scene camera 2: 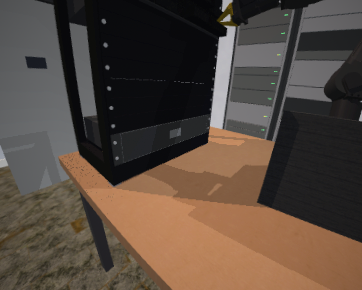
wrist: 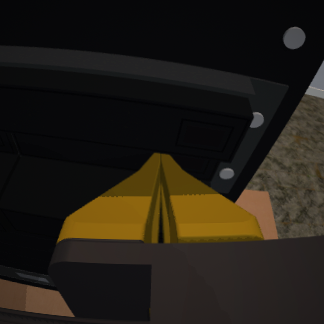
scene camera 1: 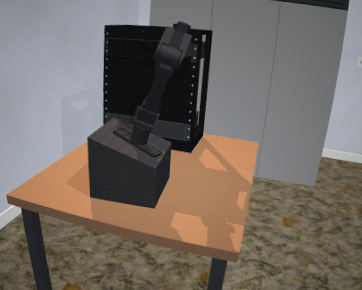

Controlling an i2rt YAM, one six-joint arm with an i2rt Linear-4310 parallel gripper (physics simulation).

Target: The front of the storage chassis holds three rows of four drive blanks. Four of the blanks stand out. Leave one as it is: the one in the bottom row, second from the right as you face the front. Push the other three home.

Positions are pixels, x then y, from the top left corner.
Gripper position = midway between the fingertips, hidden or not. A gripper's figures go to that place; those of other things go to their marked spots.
Labels:
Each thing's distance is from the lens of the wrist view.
my gripper (wrist: 160,162): 13 cm
black rack (wrist: 95,95): 10 cm

